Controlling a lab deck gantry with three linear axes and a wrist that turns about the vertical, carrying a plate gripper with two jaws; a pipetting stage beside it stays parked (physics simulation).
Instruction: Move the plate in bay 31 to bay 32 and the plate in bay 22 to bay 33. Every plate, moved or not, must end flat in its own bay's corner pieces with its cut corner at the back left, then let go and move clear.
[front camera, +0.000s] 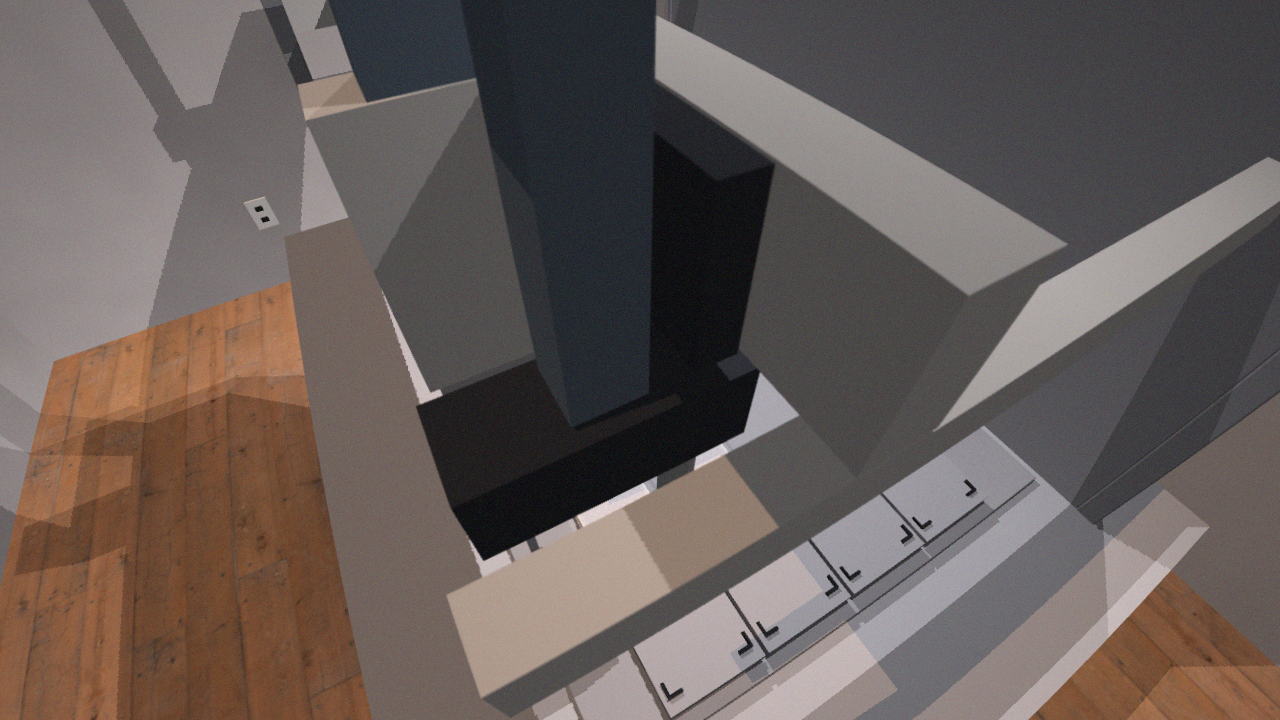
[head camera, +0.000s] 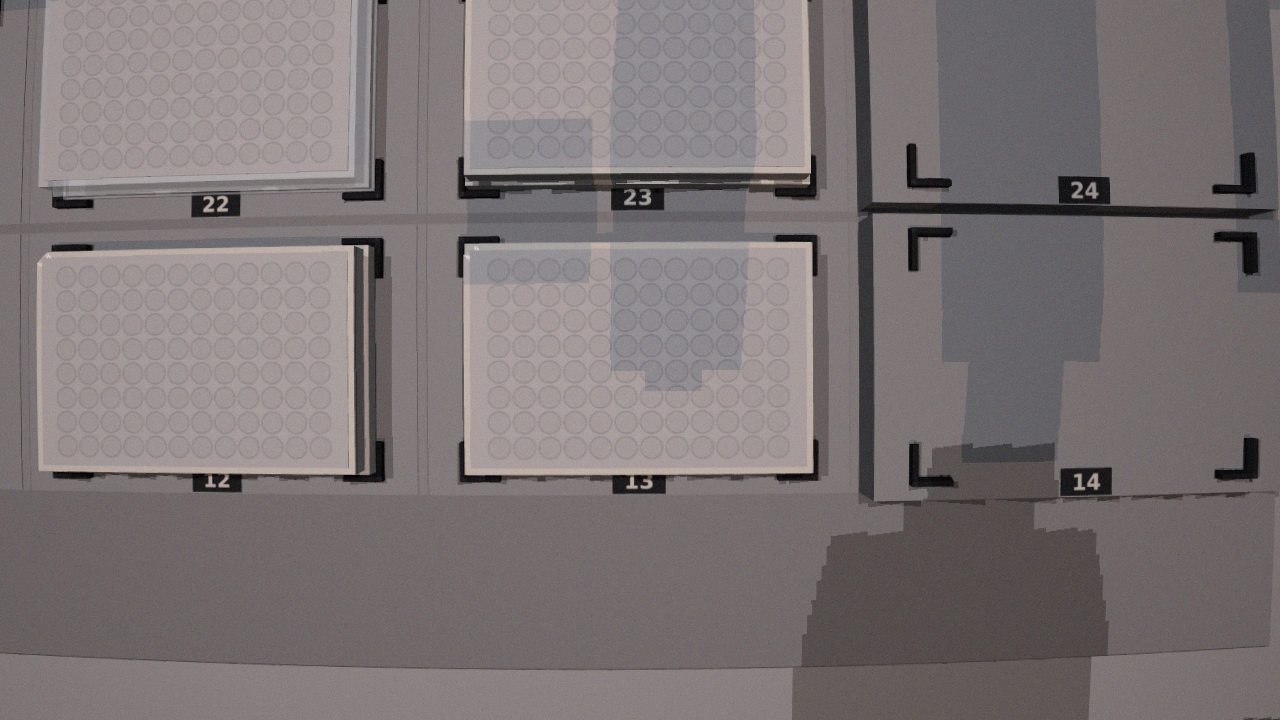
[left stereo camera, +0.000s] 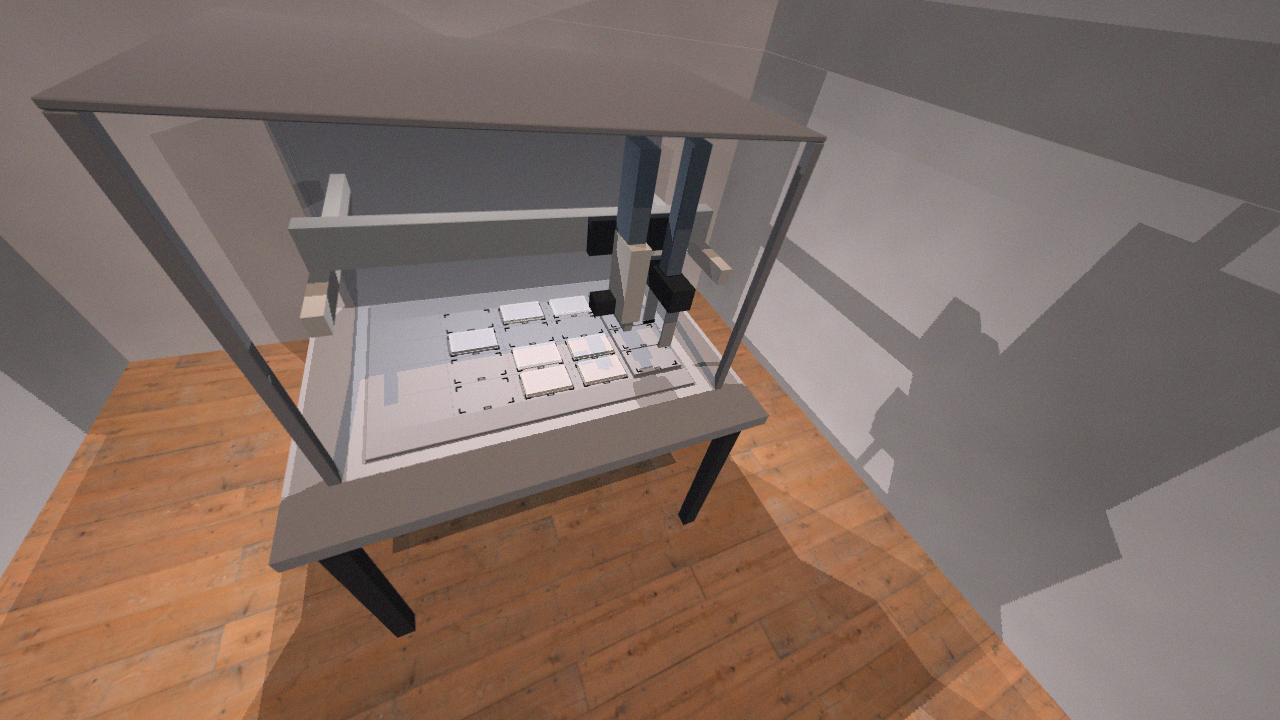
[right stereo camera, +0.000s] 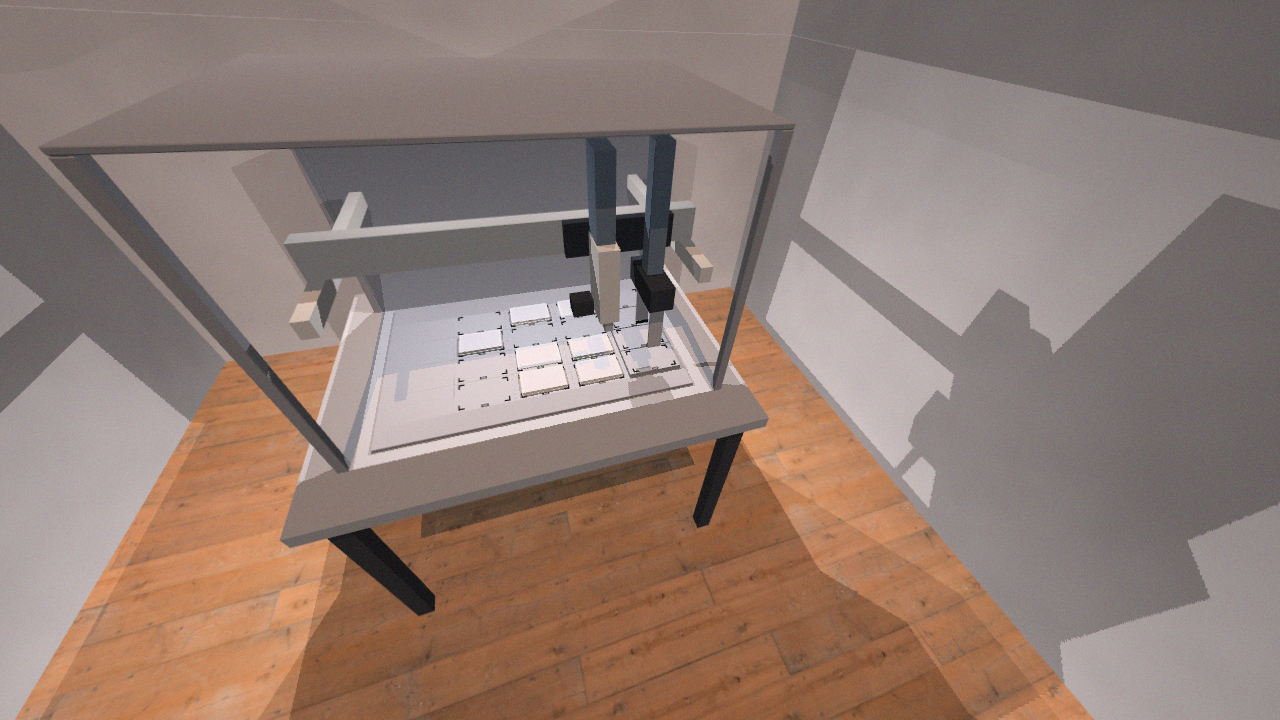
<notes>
In view: the gripper (front camera: 610, 543), a bay (front camera: 769, 409), a bay (right stereo camera: 525, 336), a bay (front camera: 936, 492), a bay (head camera: 1024, 344) and a bay (head camera: 1164, 105).
The gripper shows as well in the left stereo camera view (left stereo camera: 655, 333) and in the right stereo camera view (right stereo camera: 647, 333).
</notes>
